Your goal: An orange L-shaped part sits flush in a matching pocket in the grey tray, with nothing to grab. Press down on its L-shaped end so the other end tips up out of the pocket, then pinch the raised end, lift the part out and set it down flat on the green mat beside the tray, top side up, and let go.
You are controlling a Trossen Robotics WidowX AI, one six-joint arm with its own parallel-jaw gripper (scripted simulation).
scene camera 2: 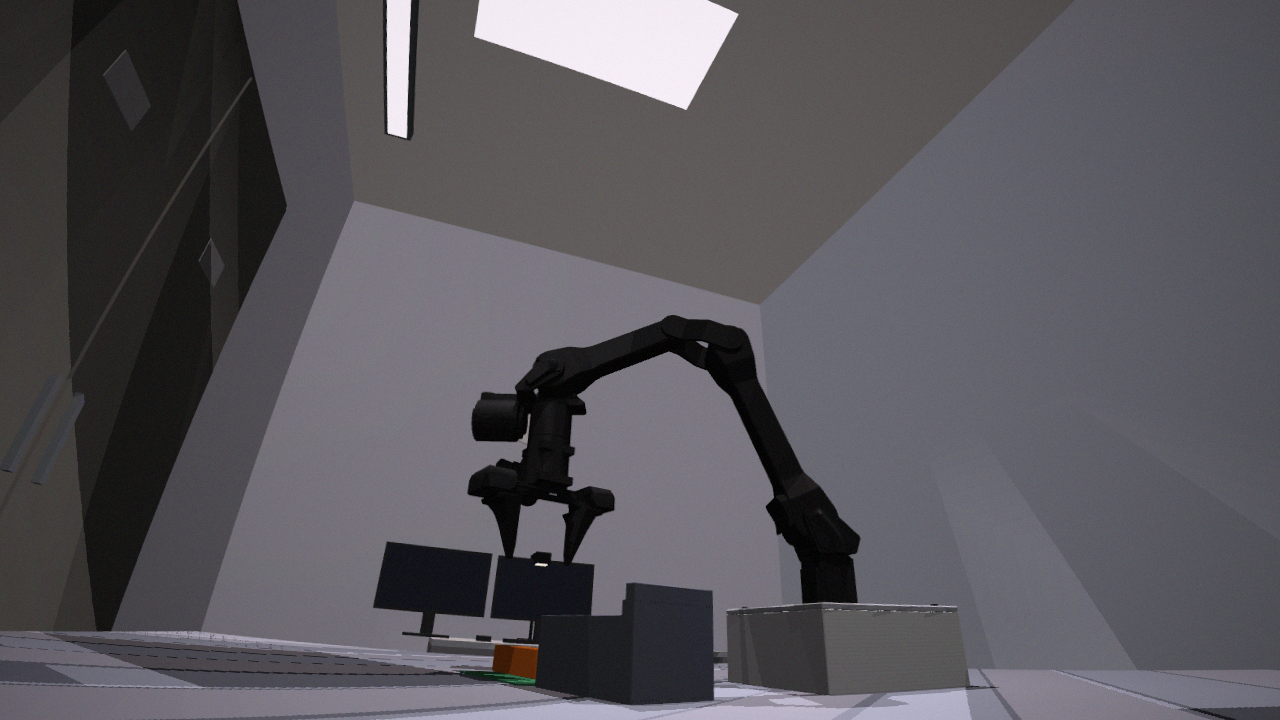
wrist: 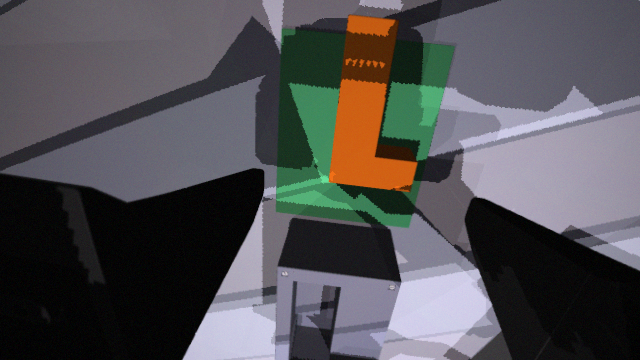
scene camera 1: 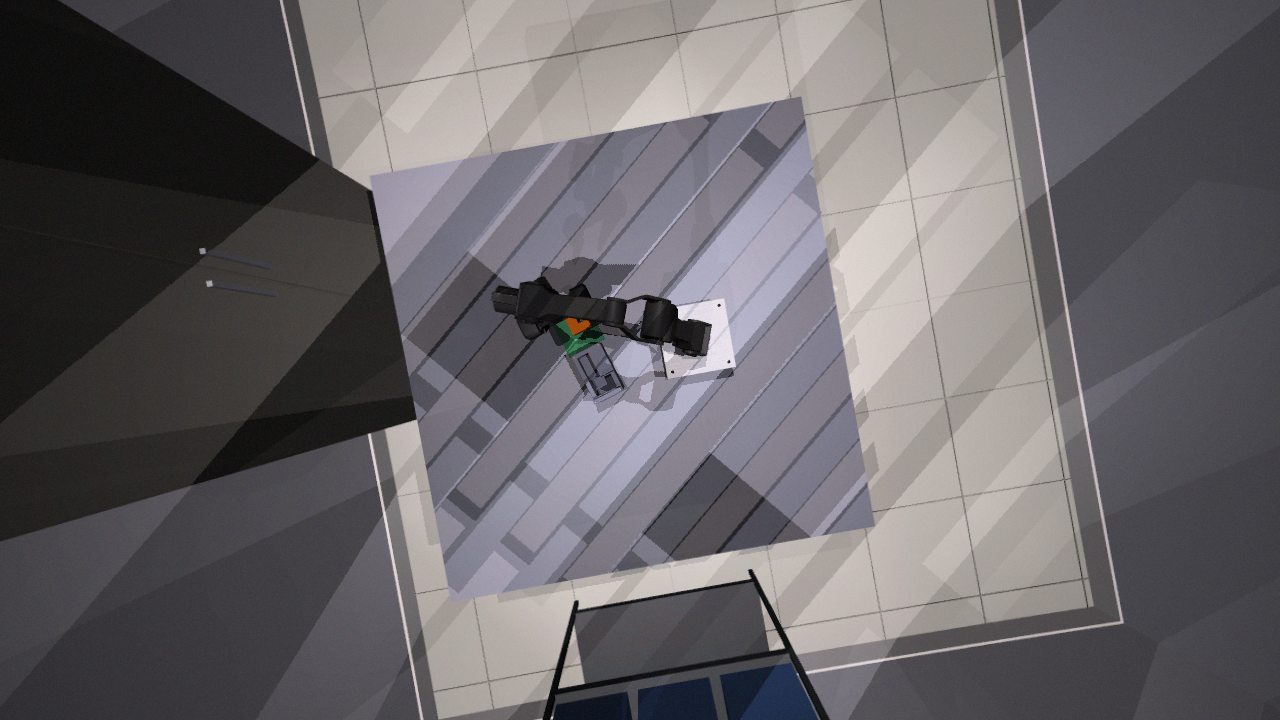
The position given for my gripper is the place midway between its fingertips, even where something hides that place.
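My gripper (scene camera 2: 539, 561) (scene camera 1: 563, 315) (wrist: 365, 194) is open, holding nothing; it is visible in scene camera 2, scene camera 1 and the wrist view. An orange L-shaped part (wrist: 357, 159) is visible too.
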